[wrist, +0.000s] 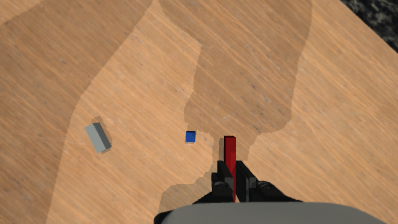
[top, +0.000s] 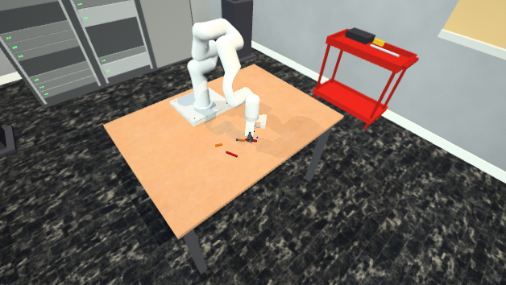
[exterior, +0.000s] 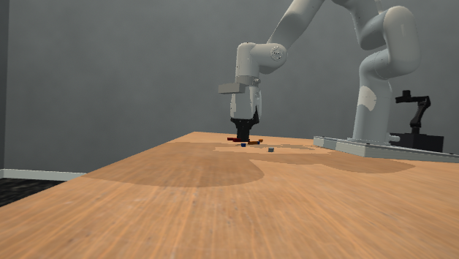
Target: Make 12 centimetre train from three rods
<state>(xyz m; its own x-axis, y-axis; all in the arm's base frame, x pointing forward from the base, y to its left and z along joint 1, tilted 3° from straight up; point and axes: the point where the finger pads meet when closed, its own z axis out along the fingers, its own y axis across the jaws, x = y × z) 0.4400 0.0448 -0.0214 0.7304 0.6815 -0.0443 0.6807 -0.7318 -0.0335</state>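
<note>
Now: the blue rod 6 cm to the left of my hand and 3 cm below it. From my hand the other things lie so: grey rod: 7 cm behind, 13 cm to the left, 3 cm below; then red rod: 2 cm below.
</note>
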